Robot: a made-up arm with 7 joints.
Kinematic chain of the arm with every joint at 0, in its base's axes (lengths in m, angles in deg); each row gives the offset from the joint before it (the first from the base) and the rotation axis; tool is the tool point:
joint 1: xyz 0 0 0.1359 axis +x
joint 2: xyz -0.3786 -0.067 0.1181 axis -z
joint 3: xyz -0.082 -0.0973 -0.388 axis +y
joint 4: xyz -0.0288 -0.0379 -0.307 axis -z
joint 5: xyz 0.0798 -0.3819 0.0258 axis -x
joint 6: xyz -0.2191 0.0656 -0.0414 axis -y
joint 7: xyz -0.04 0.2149 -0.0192 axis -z
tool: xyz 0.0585 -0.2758 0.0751
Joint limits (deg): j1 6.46..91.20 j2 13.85..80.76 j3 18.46..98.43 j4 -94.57..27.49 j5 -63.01..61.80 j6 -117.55..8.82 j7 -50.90..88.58
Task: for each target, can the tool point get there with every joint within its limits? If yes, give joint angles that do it. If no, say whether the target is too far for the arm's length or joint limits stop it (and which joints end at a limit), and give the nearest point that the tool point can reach.
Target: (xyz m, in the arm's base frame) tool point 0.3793 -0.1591 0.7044
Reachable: no: joint limits stop it (at a limit: joint 2, joint 3, joint 4, joint 6, joint 7) | nearest point -0.4943 -0.0945 0.4735 | short by 0.906 m
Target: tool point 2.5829 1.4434 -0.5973
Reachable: no: too far | nearest point -0.0454 0.4792 -0.2370 | short by 2.823 m
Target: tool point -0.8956 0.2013 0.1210
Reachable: yes | joints 40.08 57.91 53.39 16.63 46.43 -44.15 41.74
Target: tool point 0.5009 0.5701 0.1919
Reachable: no: joint limits stop it (at a limit: joint 1, joint 2, joint 3, joint 4, joint 5) | nearest point -0.0600 0.4405 -0.0617 | short by 0.629 m
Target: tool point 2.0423 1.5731 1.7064
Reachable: no: too far | nearest point -0.4976 0.7370 0.5495 | short by 2.914 m
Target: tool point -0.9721 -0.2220 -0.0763
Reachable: yes | joints 34.68 43.09 85.81 -23.00 -21.50 -15.88 59.62
